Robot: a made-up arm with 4 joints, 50 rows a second.
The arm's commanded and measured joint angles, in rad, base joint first. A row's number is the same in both.
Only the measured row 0 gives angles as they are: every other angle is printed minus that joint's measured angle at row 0.
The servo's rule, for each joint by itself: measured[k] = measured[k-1] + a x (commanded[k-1-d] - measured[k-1]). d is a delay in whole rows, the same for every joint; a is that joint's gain. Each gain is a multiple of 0.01, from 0.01 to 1. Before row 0 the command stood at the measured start. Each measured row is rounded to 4 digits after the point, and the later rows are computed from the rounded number. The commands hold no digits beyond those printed.
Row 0, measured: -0.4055, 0.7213, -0.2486, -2.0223
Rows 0 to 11, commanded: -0.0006, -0.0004, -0.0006, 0.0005; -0.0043, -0.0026, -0.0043, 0.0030; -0.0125, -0.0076, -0.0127, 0.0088; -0.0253, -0.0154, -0.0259, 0.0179; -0.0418, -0.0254, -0.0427, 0.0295; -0.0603, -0.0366, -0.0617, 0.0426; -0.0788, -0.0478, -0.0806, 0.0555; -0.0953, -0.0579, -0.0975, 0.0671; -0.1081, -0.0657, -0.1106, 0.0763; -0.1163, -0.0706, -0.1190, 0.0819; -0.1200, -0.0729, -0.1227, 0.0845; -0.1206, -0.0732, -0.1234, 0.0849
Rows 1 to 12, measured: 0.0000, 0.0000, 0.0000, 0.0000; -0.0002, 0.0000, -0.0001, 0.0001; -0.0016, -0.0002, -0.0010, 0.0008; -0.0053, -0.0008, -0.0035, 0.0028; -0.0121, -0.0020, -0.0082, 0.0066; -0.0222, -0.0039, -0.0154, 0.0123; -0.0352, -0.0065, -0.0251, 0.0199; -0.0500, -0.0098, -0.0368, 0.0288; -0.0654, -0.0136, -0.0495, 0.0384; -0.0799, -0.0178, -0.0623, 0.0479; -0.0923, -0.0220, -0.0742, 0.0564; -0.1017, -0.0261, -0.0844, 0.0634
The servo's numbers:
d 1
a 0.34 0.08 0.21 0.25

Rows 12 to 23, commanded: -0.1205, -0.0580, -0.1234, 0.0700; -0.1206, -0.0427, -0.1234, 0.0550; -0.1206, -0.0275, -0.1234, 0.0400; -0.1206, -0.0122, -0.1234, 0.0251; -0.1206, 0.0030, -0.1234, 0.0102; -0.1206, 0.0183, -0.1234, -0.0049; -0.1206, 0.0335, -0.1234, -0.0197; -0.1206, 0.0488, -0.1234, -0.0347; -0.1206, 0.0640, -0.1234, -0.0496; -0.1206, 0.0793, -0.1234, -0.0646; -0.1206, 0.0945, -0.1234, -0.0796; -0.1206, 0.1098, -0.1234, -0.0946
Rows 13 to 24, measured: -0.1081, -0.0299, -0.0926, 0.0688; -0.1123, -0.0321, -0.0991, 0.0691; -0.1151, -0.0329, -0.1042, 0.0656; -0.1170, -0.0325, -0.1082, 0.0592; -0.1182, -0.0309, -0.1114, 0.0507; -0.1190, -0.0282, -0.1139, 0.0406; -0.1195, -0.0245, -0.1159, 0.0292; -0.1199, -0.0199, -0.1175, 0.0170; -0.1201, -0.0144, -0.1187, 0.0041; -0.1203, -0.0081, -0.1197, -0.0093; -0.1204, -0.0011, -0.1205, -0.0231; -0.1205, 0.0065, -0.1211, -0.0372
